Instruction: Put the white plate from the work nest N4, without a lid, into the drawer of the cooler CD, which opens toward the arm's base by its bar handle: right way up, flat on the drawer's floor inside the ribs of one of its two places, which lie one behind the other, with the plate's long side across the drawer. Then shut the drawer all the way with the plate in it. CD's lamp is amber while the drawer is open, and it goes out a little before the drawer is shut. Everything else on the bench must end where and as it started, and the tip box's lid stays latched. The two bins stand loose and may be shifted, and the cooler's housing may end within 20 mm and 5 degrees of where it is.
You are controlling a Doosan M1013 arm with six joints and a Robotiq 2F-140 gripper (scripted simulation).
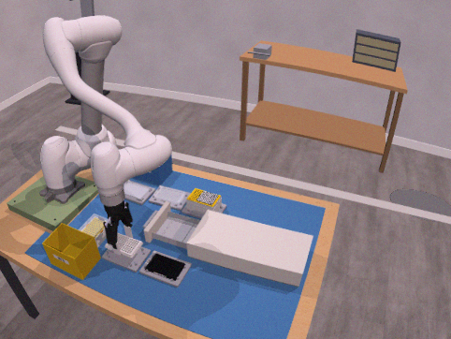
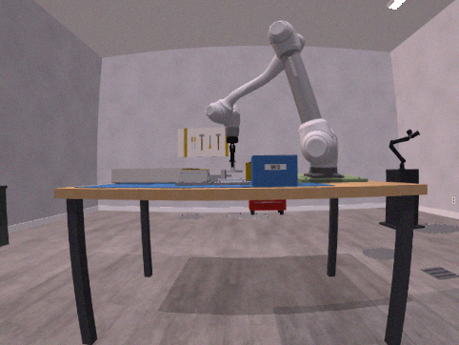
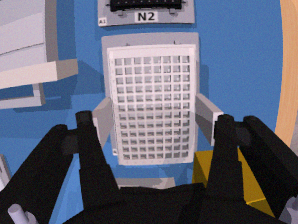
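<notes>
My hand is 190 mm to the right of the drawer, 180 mm short of it and 60 mm above it. Also, from my hand: nest: 80 mm below; black plate: 180 mm ahead, 60 mm below; white plate: 20 mm below.
</notes>
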